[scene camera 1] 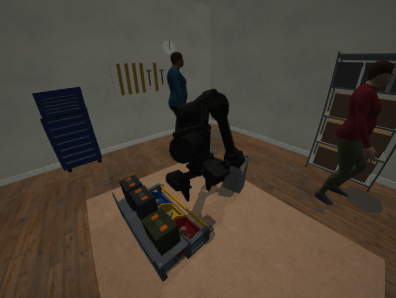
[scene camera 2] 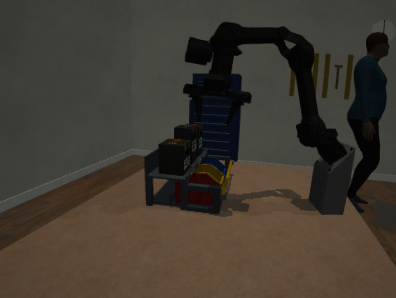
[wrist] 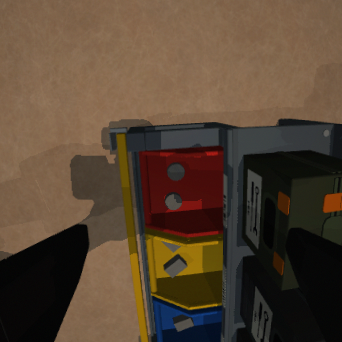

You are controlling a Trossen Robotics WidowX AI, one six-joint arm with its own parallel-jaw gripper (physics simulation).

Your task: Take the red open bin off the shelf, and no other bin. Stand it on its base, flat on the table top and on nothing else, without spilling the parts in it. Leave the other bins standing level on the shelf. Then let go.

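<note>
The red open bin (scene camera 1: 189, 229) (scene camera 2: 201, 196) (wrist: 212, 172) sits in the end bay of the grey shelf (scene camera 1: 131, 215) (scene camera 2: 150, 165) (wrist: 175, 137). Two round grey parts (wrist: 175, 171) show in it in the wrist view. The yellow bin (scene camera 1: 173, 209) (scene camera 2: 209, 173) (wrist: 212, 257) is beside it, then the blue bin (scene camera 1: 159, 197) (scene camera 2: 216, 162) (wrist: 167, 312); each shows grey parts in the wrist view. My gripper (scene camera 1: 198, 193) (scene camera 2: 214, 123) (wrist: 188, 237) is open and empty, above the shelf and apart from the bins. The tan table top (scene camera 1: 280, 250) (scene camera 2: 200, 250) (wrist: 150, 60) surrounds the shelf.
Several dark cases with orange latches, the nearest one (scene camera 1: 161, 232) (scene camera 2: 172, 157) (wrist: 310, 187) dark green, stand on the shelf's raised board beside the bins. A yellow rail (scene camera 1: 185, 206) (wrist: 128, 210) runs along the bins' front. The arm's grey base (scene camera 1: 236, 182) (scene camera 2: 330, 187) stands beyond that side.
</note>
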